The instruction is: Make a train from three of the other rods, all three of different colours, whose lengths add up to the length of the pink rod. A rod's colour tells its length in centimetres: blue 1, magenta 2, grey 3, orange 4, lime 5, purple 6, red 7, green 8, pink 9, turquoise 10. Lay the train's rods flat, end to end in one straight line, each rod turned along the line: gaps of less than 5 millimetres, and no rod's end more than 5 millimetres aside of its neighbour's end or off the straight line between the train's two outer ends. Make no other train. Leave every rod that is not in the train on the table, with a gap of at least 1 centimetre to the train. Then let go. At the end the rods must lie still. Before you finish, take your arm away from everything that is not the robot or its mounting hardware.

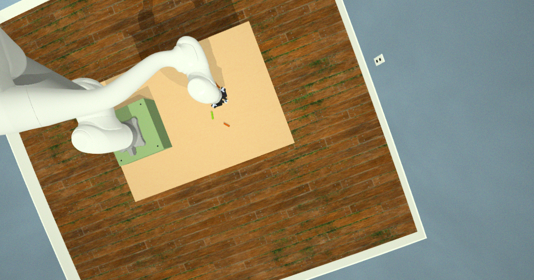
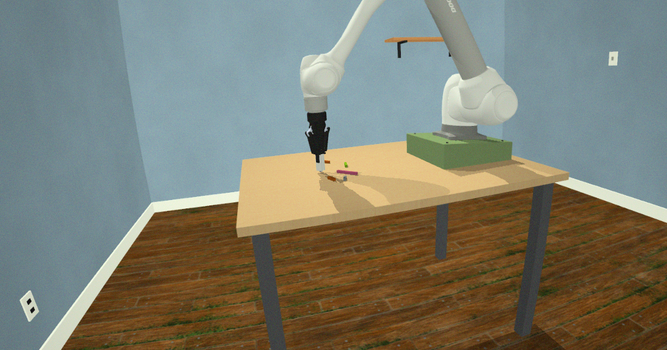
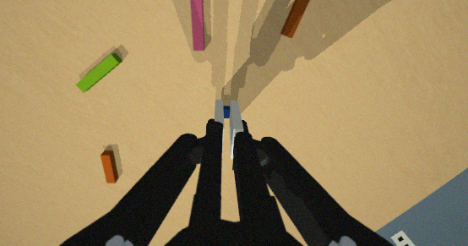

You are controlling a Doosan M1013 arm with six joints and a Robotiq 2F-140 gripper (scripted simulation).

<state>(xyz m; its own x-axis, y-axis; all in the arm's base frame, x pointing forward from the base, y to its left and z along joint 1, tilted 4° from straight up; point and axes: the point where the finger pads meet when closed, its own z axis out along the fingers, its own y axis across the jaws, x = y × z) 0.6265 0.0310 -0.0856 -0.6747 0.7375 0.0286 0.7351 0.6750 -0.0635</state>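
My gripper is now 120 mm past the lime rod, 60 mm to the left of it and 40 mm above it. Round my hand: blue rod: 30 mm below; then grey rod: 70 mm behind, 130 mm to the left, 40 mm below; then pink rod: 100 mm behind, 60 mm to the left, 40 mm below.
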